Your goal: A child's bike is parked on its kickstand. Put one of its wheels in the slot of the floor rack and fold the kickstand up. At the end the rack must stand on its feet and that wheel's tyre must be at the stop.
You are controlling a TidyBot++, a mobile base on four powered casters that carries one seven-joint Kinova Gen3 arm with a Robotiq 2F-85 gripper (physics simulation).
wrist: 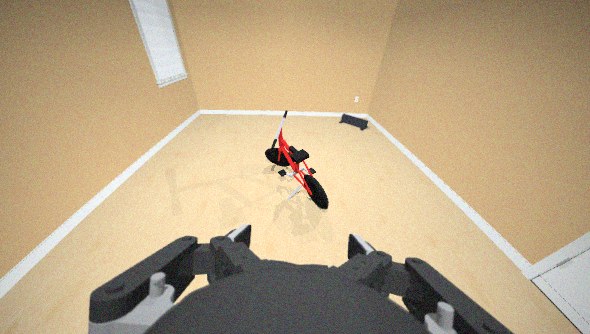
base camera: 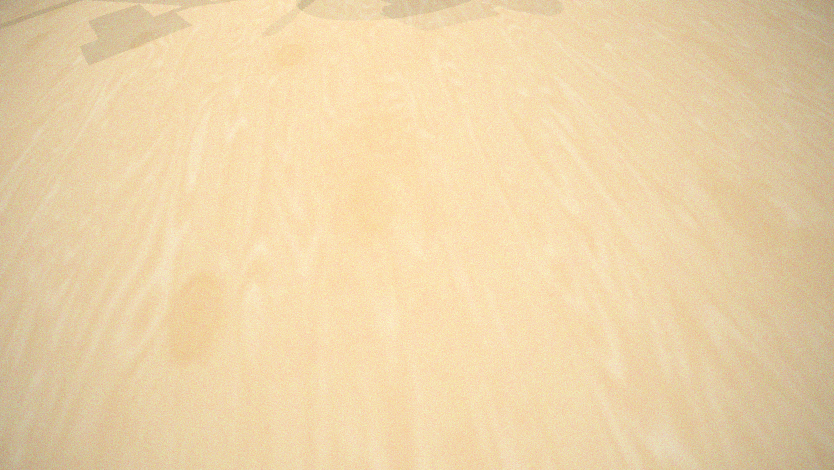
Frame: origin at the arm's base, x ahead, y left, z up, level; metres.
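Seen in the pictures: gripper, fingertip midpoint: [wrist: 299, 240].
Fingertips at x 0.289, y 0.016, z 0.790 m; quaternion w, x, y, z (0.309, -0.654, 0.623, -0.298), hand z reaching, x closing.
Pixels of each thing's top centre, then the offset from my fingertips to it. "spot": a spot on its surface instead. Level surfaces: height alone.
- small red bike, surface spot: [wrist: 290, 159] spot: 1.445 m ahead, 0.203 m left, 0.884 m down
- light grey kickstand, surface spot: [wrist: 295, 192] spot: 1.168 m ahead, 0.104 m left, 1.091 m down
- wooden floor, surface height: 1.186 m down
In the wrist view a small red bike [wrist: 290, 159] stands on the floor near the middle. Its rear wheel [wrist: 316, 192] is toward me and its front wheel [wrist: 276, 156] is farther off, to the left. A light grey kickstand [wrist: 295, 193] slants down to the floor on the bike's left side. The dark floor rack [wrist: 354, 121] is low and stands at the back right, near the room's corner, apart from the bike; its slot is too small to make out. My gripper [wrist: 299, 240] is open and empty, with the bike well beyond its fingertips. The base camera shows neither bike nor rack.
In the wrist view walls with white skirting [wrist: 115, 190] run along the left, back and right. A window [wrist: 159, 42] is in the left wall. A white door-like panel [wrist: 567, 280] is at the lower right. The base camera shows wooden floor [base camera: 408, 233] with shadows [base camera: 134, 35] at the top.
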